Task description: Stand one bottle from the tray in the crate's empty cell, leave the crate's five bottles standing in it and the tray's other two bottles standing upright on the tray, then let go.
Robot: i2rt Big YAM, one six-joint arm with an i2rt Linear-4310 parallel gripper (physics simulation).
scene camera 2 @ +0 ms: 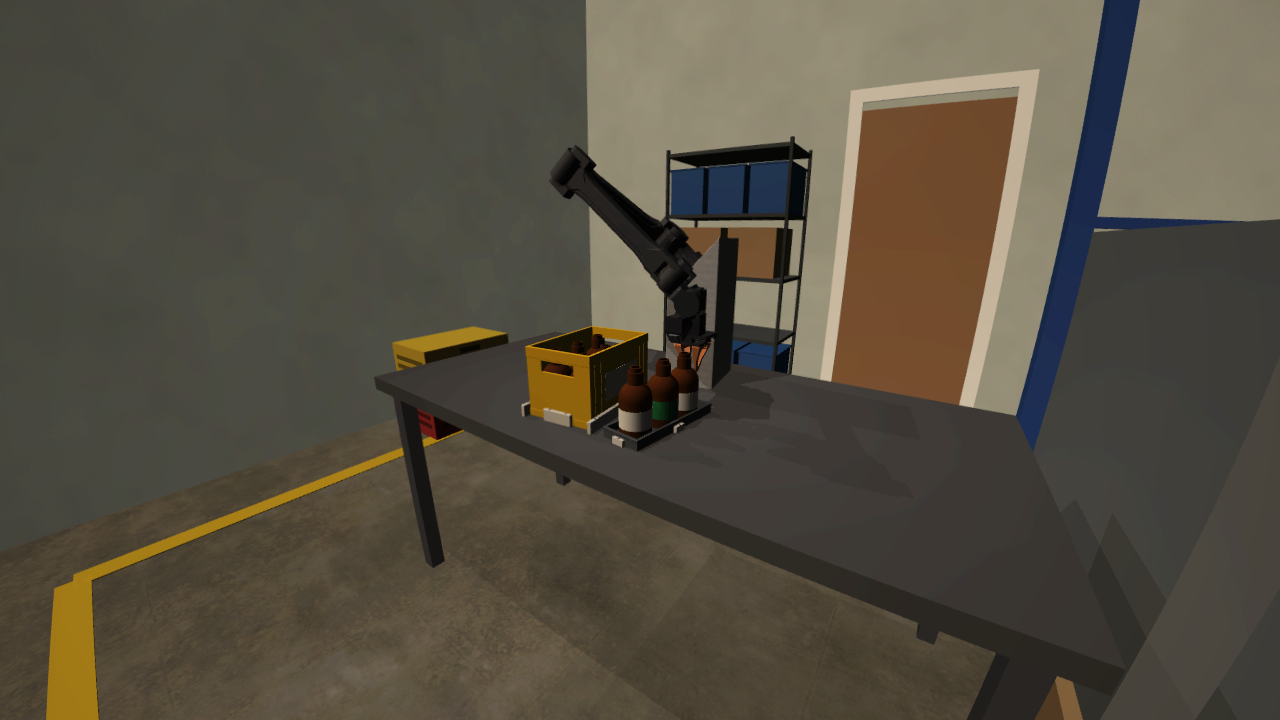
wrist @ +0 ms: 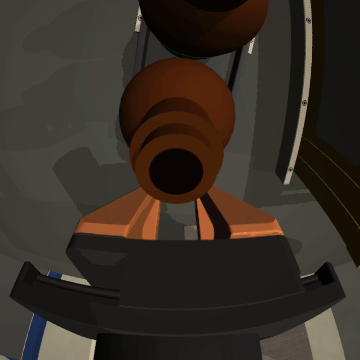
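Seen in the pictures: gripper, fingertip midpoint: (scene camera 2: pixel 691 371); arm's base, link origin: (scene camera 2: pixel 698 272).
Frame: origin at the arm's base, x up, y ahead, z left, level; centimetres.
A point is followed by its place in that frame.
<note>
Three brown bottles stand upright on the dark tray (scene camera 2: pixel 640 442) @(y 53.1, x -30.4, z 15.3 cm) (wrist: pixel 159 56) @(y 36.4, x -31.6, z 15.5 cm): a white-labelled one (scene camera 2: pixel 635 399) @(y 51.2, x -22.1, z 12.7 cm) in front, a green-labelled one (scene camera 2: pixel 663 388) @(y 42.8, x -21.8, z 14.3 cm) (wrist: pixel 210 30) @(y 37.4, x -20.3, z 12.2 cm) in the middle, and another white-labelled one (scene camera 2: pixel 686 380) @(y 35.1, x -21.9, z 15.8 cm) (wrist: pixel 177 95) @(y 34.2, x -19.8, z 13.6 cm) at the back. My gripper (scene camera 2: pixel 695 362) @(y 28.0, x -21.8, z 13.3 cm) (wrist: pixel 177 181) @(y 28.0, x -21.8, z 13.3 cm) is nearly closed and empty beside the back bottle's neck; its fingertips are partly hidden under the lip in the wrist view. The yellow crate (scene camera 2: pixel 561 389) @(y 53.0, x -23.6, z -7.1 cm) (wrist: pixel 322 155) @(y 29.7, x -24.8, z -1.2 cm) stands beside the tray. Two bottle tops (scene camera 2: pixel 578 347) @(y 41.2, x -16.9, z -12.4 cm) (scene camera 2: pixel 597 342) @(y 32.2, x -17.6, z -13.7 cm) show inside; its other cells are hidden.
Pale guide pieces (scene camera 2: pixel 557 417) @(y 54.3, x -30.3, z -7.6 cm) (wrist: pixel 304 102) @(y 33.9, x -29.1, z -0.2 cm) edge the crate on the table (scene camera 2: pixel 850 483) @(y 42.0, x -32.1, z 54.3 cm). A grey upright block (scene camera 2: pixel 725 313) @(y 1.4, x -11.4, z 10.1 cm) stands behind the gripper. Beyond the table are a shelf rack (scene camera 2: pixel 742 154) and a yellow box (scene camera 2: pixel 452 342).
</note>
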